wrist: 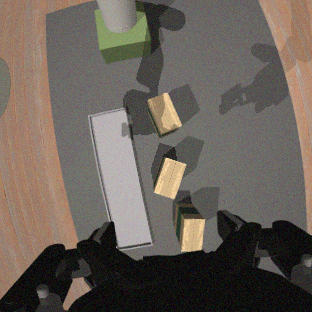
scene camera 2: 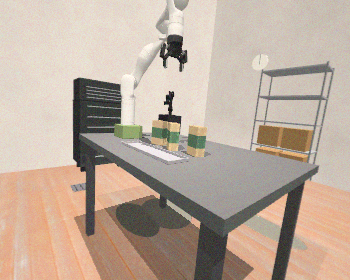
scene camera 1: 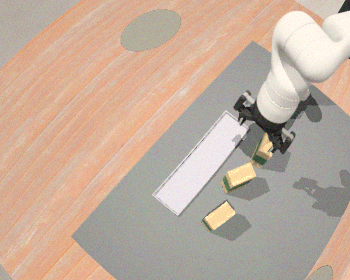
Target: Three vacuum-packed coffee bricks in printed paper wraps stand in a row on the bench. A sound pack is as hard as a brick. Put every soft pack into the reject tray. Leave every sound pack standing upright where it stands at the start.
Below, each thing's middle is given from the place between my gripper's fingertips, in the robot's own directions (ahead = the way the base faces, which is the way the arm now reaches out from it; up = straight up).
My gripper is now 1 cm short of the white reject tray (scene camera 1: 179, 189), 10 cm to the left of it and 41 cm above it.
